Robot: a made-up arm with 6 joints. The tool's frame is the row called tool.
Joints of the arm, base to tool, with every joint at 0 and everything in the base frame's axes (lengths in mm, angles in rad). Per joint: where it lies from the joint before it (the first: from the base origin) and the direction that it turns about. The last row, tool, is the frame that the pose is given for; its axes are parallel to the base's.
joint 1: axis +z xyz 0 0 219.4
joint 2: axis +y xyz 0 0 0
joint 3: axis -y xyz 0 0 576.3
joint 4: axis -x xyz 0 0 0
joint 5: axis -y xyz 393.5 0 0
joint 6: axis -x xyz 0 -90.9 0
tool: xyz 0 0 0
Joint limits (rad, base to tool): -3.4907..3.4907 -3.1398..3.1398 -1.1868..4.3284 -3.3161..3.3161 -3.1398..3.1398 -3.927..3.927
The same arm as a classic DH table. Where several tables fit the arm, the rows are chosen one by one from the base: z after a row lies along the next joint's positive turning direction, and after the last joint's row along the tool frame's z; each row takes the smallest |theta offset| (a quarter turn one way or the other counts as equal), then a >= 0, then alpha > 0; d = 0 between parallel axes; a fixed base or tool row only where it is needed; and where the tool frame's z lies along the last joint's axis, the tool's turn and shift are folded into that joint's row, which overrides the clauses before.
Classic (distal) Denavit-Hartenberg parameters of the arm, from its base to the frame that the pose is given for. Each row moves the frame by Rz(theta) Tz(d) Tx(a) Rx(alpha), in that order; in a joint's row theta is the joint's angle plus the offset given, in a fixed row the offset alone. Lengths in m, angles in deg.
joint 1: a 0.0000  alpha -90.00  d 0.2194  theta0 0.00
joint 2: a 0.5763  alpha 180.00  d 0.0000  theta0 -90.00
joint 3: a 0.0000  alpha -90.00  d 0.0000  theta0 0.00
joint 4: a 0.0000  alpha 90.00  d -0.3935  theta0 0.00
joint 5: a 0.0000  alpha -90.00  d 0.0909  theta0 0.00
joint 6: a 0.0000  alpha 90.00  d 0.0000  theta0 90.00
tool (fixed): a 0.0000  alpha 0.00  d 0.0000  theta0 -90.00
Joint limits (deg, base to tool): -200.00..200.00 -179.90..179.90 -68.00..248.00 -190.00..190.00 -179.90..179.90 -225.00..225.00

